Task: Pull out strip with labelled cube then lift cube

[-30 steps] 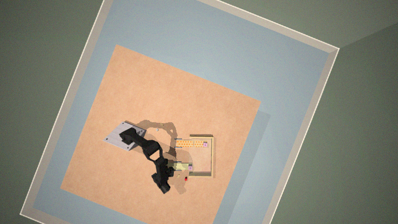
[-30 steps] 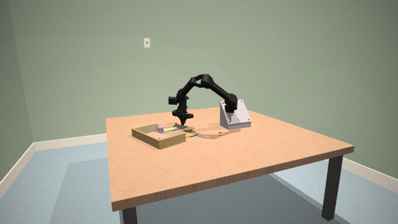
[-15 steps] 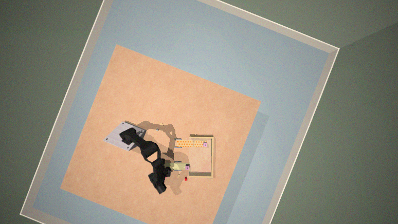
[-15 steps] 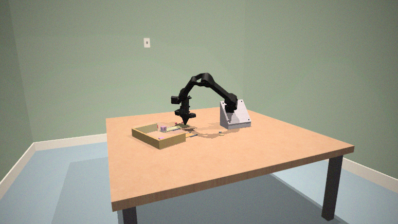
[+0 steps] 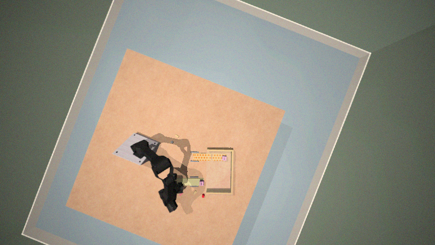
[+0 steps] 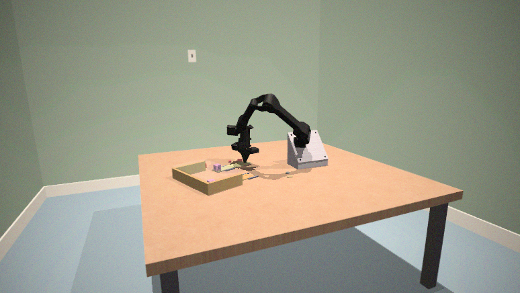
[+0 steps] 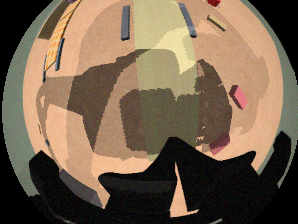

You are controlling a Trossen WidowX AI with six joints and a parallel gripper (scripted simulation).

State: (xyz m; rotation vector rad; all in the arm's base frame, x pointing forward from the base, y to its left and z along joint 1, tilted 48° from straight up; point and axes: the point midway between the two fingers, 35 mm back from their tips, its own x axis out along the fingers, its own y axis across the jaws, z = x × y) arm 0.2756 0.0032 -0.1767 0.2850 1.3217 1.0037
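Now: gripper tip 80 mm short of the pale green strip and 40 mm to the right of it. Round my gripper tip: grey disc (170 mm behind, 260 mm to the left); then red block (230 mm ahead, 10 mm to the left, 10 mm above).
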